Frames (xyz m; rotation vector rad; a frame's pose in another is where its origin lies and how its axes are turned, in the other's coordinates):
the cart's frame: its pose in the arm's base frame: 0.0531 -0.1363 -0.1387 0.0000 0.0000 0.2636
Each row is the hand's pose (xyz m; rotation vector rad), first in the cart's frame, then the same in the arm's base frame.
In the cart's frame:
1: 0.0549 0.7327 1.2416 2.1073 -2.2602 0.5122
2: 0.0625 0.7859 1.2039 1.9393 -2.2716 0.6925
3: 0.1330 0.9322 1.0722 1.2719 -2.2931 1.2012
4: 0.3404 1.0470 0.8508 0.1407 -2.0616 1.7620
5: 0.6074 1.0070 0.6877 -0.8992 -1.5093 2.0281
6: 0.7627 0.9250 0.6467 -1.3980 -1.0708 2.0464
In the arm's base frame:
1: -0.0848 0.5854 1.1029 -2.3677 1.9485 -0.5057
2: -0.0913 0.6387 1.0652 2.2629 -2.0347 0.7150
3: -0.0614 0.7984 0.9335 1.6134 -2.1751 1.2805
4: 0.1089 0.9632 0.7121 0.4301 -2.1225 1.9115
5: 0.3771 0.9942 0.5490 -0.7315 -1.7039 2.2088
6: 0.5484 0.9555 0.5080 -1.3149 -1.3150 2.2265

